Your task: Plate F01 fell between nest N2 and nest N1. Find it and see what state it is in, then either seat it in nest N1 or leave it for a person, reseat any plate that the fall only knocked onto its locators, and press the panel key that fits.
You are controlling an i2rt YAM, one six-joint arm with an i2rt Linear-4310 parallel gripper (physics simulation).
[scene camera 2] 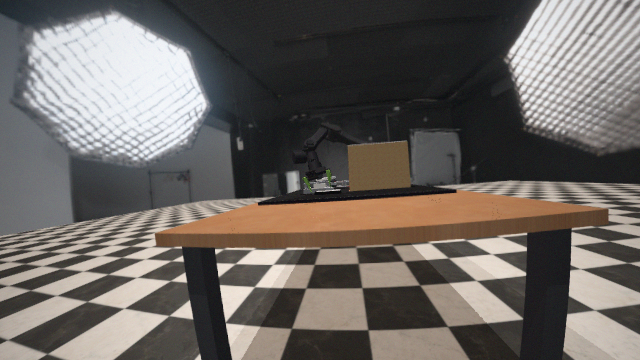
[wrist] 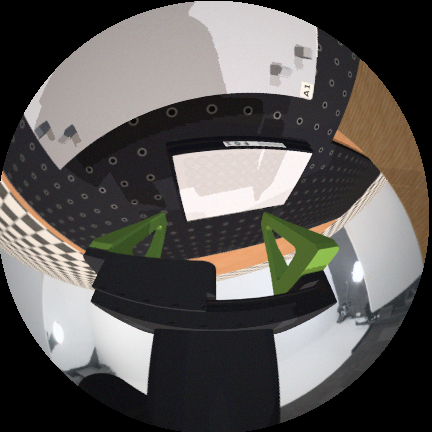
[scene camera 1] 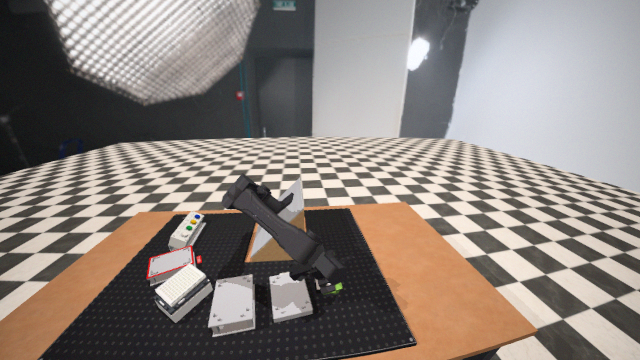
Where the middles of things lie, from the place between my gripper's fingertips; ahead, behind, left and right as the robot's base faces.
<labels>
Now: the nest N2 point(scene camera 1: 290, 299) 150 mm to the right of my hand, 40 mm ahead of it and 10 mm below it.
</labels>
